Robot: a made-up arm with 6 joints.
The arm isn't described. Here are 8 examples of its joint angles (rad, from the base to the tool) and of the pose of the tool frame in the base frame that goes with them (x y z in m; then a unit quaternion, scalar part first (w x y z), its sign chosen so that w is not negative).
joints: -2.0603 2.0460 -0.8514 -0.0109 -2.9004 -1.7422
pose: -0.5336 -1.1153 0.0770 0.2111 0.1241 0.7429 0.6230
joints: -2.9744 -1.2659 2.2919 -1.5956 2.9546 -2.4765
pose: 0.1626 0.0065 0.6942 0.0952 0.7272 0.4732 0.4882
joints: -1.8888 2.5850 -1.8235 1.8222 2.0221 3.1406
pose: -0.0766 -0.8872 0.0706 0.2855 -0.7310 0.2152 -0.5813
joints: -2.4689 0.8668 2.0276 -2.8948 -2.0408 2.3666
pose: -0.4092 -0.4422 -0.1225 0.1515 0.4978 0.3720 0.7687
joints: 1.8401 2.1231 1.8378 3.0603 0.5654 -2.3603
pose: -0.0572 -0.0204 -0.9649 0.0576 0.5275 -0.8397 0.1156
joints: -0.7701 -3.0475 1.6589 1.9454 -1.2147 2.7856
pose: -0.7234 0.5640 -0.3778 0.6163 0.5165 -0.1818 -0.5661
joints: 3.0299 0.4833 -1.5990 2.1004 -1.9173 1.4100
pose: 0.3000 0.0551 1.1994 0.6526 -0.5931 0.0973 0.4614
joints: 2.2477 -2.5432 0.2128 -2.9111 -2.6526 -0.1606
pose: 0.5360 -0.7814 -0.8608 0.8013 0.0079 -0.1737 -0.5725
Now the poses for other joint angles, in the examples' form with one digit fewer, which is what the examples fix.
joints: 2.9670 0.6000 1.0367 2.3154 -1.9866 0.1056
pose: -1.117 0.262 0.596 0.232 0.193 0.871 0.388
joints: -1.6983 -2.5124 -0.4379 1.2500 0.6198 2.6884
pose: 0.230 0.622 -1.381 0.341 -0.272 0.899 0.043
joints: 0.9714 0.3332 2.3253 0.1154 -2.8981 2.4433
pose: 0.285 0.502 0.295 0.082 0.065 0.102 -0.989
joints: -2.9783 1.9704 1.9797 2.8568 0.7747 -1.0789
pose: -0.072 -0.100 -0.873 0.030 0.657 -0.747 0.098
